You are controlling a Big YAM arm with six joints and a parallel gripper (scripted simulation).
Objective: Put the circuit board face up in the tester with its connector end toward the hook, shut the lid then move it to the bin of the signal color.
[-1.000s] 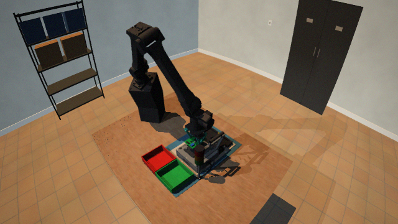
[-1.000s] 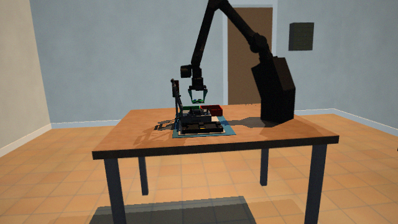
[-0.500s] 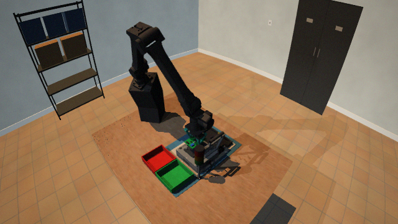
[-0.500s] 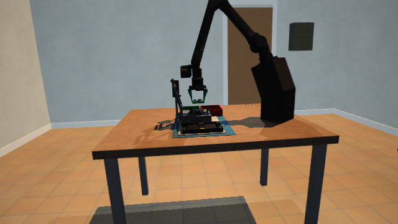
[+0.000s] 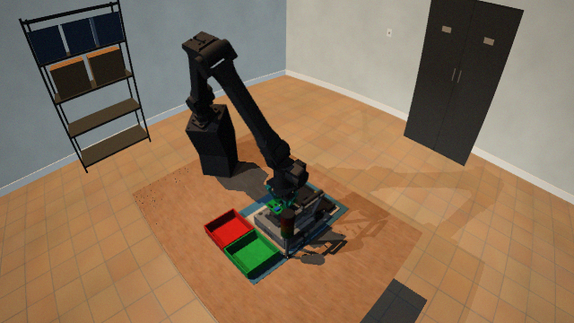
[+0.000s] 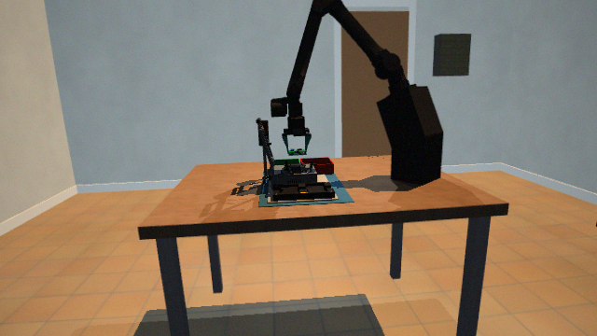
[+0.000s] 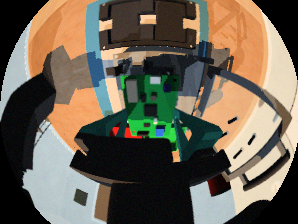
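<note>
The green circuit board lies right at my hand. Round my hand: green bin: 21 cm to the right, 12 cm below; tester lid: 12 cm ahead, 5 cm above, 3 cm to the right; red bin: 17 cm to the right, 15 cm behind, 12 cm below.
</note>
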